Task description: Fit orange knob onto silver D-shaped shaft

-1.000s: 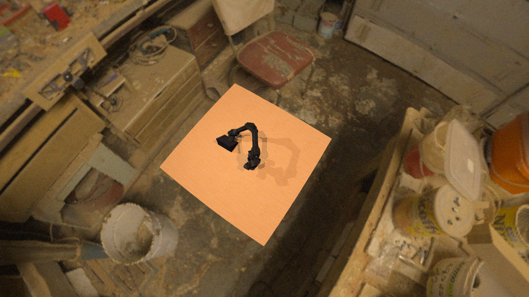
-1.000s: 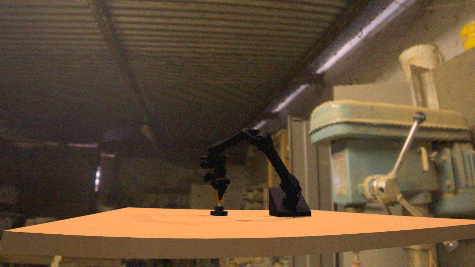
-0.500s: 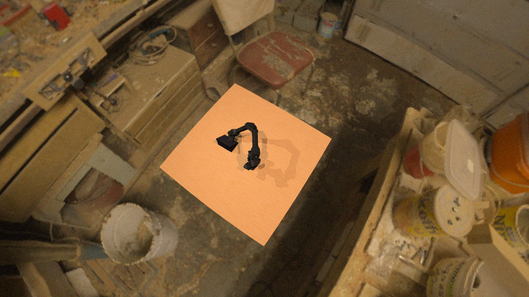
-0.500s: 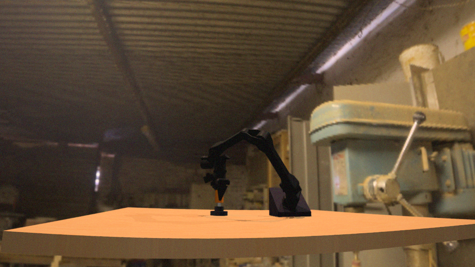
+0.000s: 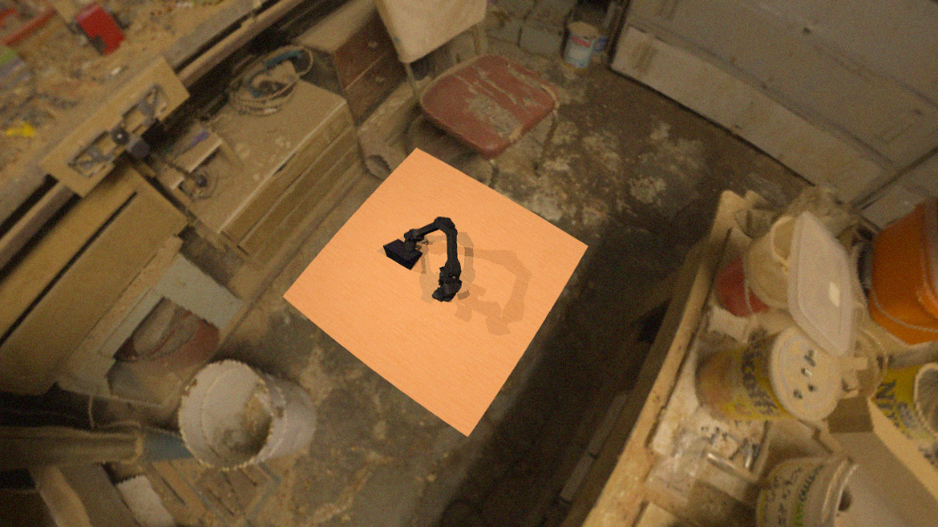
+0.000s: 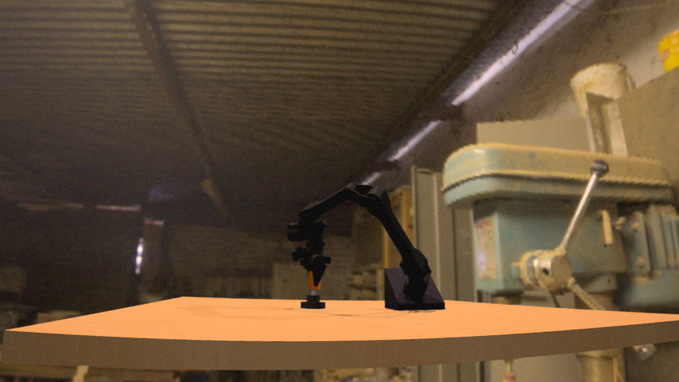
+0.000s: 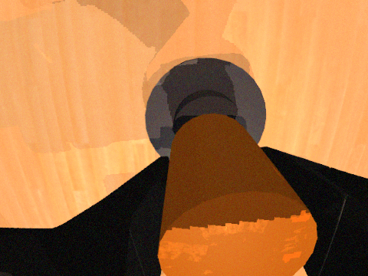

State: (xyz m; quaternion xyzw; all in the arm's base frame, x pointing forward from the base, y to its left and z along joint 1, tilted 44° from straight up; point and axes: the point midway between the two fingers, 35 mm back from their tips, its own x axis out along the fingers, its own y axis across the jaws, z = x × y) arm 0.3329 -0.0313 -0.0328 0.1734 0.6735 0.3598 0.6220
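Now: gripper tip 3 cm below the orange knob. Round my gripper tip: round pedestal 4 cm below.
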